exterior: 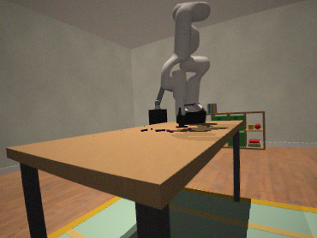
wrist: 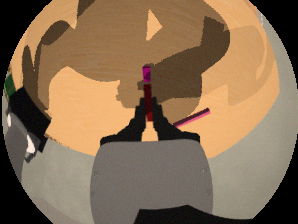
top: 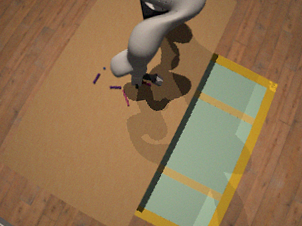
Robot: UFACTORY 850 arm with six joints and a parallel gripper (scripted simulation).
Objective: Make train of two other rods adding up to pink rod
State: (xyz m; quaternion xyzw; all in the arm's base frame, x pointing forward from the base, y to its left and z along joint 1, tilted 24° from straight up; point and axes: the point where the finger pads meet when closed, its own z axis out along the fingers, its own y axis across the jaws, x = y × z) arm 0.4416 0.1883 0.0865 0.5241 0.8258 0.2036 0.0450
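The magenta rod is 2 cm behind my hand, 4 cm to the left of it and 3 cm below it. The rest, counted from my hand: red rod 2 cm below; then tiny blue rod 5 cm ahead, 20 cm to the right, 3 cm below; then pink rod 11 cm ahead, 3 cm below.
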